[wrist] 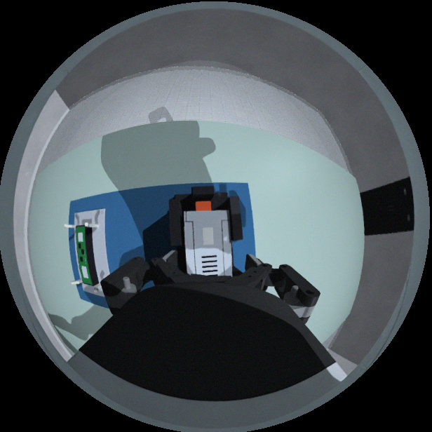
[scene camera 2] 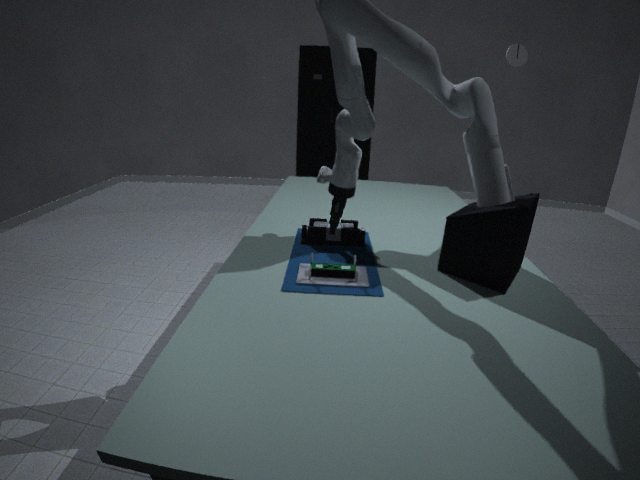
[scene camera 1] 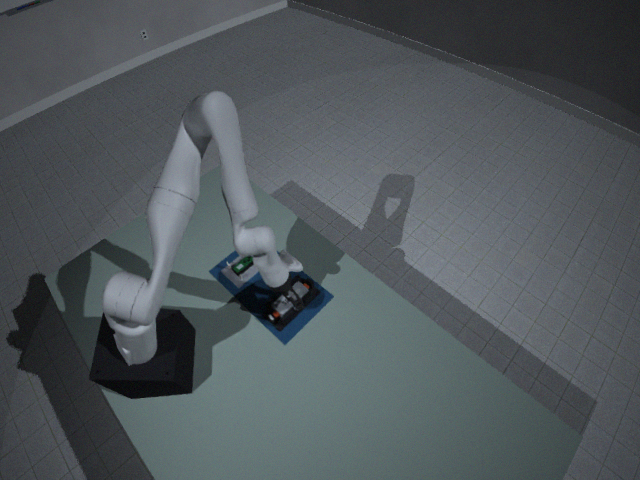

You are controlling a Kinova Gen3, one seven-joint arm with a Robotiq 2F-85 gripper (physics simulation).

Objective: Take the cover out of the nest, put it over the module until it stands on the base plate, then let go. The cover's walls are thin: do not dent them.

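The light grey cover (scene camera 1: 282, 305) (wrist: 207, 235), with dark slots on top, sits in the black nest (scene camera 2: 315, 236) (wrist: 175, 220). My gripper (scene camera 1: 294, 298) (scene camera 2: 334, 228) (wrist: 211, 260) is open and points down over the cover. In the wrist view its fingertips stand on either side of the cover, with nothing gripped. How deep they reach beside its walls is hard to tell. The module (scene camera 1: 241, 265) (scene camera 2: 333, 273) (wrist: 84, 262), a green board on a black body, stands uncovered on the pale base plate (scene camera 1: 236, 283) (scene camera 2: 361, 277) (wrist: 100, 235).
A blue mat (scene camera 1: 286, 333) (scene camera 2: 300, 255) (wrist: 120, 225) lies under both nest and base plate. Thin white pins (wrist: 70, 226) rise beside the module. An orange block (wrist: 203, 205) shows at the nest's end. The black robot pedestal (scene camera 1: 165, 356) (scene camera 2: 480, 248) stands on the table (scene camera 1: 361, 387) (scene camera 2: 310, 372).
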